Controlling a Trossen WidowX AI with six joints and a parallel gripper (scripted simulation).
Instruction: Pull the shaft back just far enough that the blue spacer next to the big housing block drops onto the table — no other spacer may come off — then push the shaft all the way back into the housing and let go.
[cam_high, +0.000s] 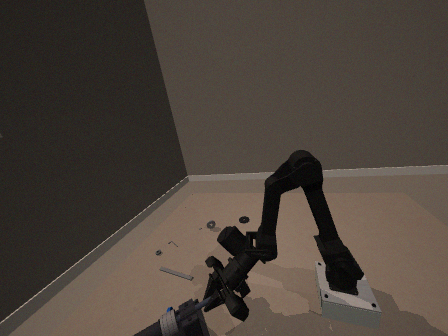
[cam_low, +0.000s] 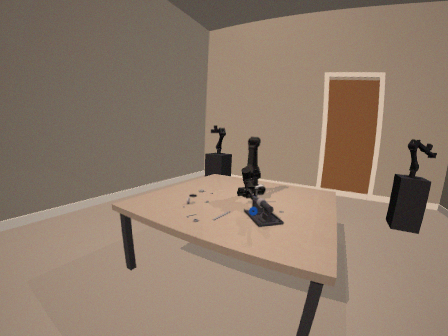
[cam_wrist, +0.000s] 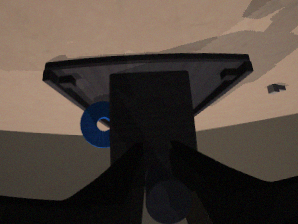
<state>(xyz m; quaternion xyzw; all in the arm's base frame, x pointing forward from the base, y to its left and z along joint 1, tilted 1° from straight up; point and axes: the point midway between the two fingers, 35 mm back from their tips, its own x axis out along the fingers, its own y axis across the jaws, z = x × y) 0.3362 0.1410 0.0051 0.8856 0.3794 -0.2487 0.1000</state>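
My gripper tip is now 6 cm to the right of the pale grey spacer, 6 cm short of it and 2 cm below it. The rest, counted from my gripper tip: shaft (2 cm to the left, 2 cm ahead, 2 cm above); flat grey strip (20 cm ahead, 12 cm to the right, 6 cm below); blue spacer (10 cm ahead, 3 cm to the left, 3 cm below).
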